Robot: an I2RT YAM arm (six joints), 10 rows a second.
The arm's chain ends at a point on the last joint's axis. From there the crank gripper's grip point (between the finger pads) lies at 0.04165 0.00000 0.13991 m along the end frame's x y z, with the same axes.
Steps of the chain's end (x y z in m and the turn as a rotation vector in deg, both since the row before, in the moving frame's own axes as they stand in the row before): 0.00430 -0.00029 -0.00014 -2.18 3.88 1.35; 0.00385 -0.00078 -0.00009 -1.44 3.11 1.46; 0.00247 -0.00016 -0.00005 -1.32 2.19 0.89; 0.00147 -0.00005 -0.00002 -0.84 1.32 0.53; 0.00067 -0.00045 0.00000 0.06 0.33 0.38; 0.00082 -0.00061 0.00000 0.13 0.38 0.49; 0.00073 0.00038 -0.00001 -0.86 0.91 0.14; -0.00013 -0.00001 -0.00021 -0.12 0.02 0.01
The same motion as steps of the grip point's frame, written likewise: 0.01359 0.00607 -0.00340 -2.18 3.88 1.35; 0.01132 0.00386 -0.00261 -1.44 3.11 1.46; 0.00776 0.00373 -0.00179 -1.32 2.19 0.89; 0.00467 0.00239 -0.00103 -0.84 1.32 0.53; 0.00147 -0.00032 -0.00024 0.06 0.33 0.38; 0.00175 -0.00057 -0.00028 0.13 0.38 0.49; 0.00294 0.00258 -0.00071 -0.86 0.91 0.14; -0.00008 0.00029 -0.00022 -0.12 0.02 0.01
